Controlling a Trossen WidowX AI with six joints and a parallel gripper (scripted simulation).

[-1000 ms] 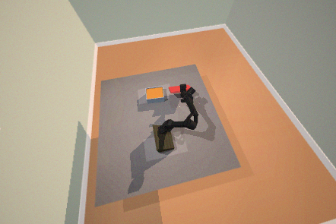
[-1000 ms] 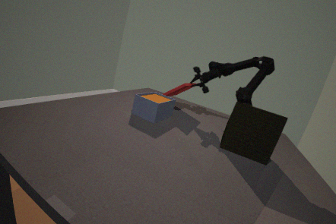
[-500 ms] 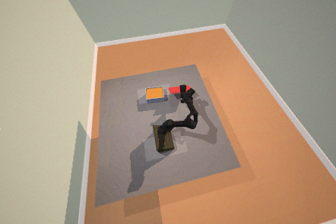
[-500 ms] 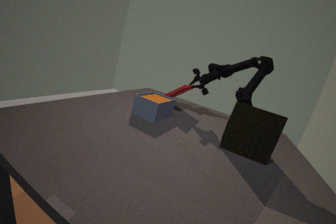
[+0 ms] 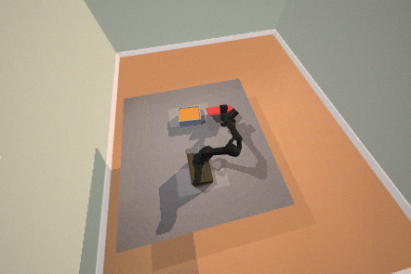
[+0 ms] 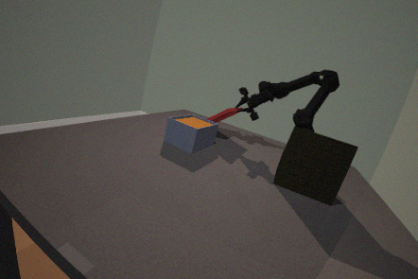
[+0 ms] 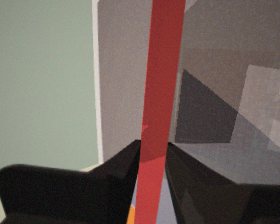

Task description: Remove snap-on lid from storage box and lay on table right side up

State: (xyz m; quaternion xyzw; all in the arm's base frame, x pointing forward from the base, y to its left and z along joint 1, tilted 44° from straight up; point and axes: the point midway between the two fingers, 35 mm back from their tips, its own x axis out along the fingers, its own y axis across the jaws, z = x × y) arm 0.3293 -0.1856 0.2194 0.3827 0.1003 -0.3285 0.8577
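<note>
Right now the red lid is 7 cm ahead of my gripper tip and 5 cm below it. The rest, counted from my gripper tip: blue storage box 9 cm ahead, 29 cm to the left, 11 cm below.
</note>
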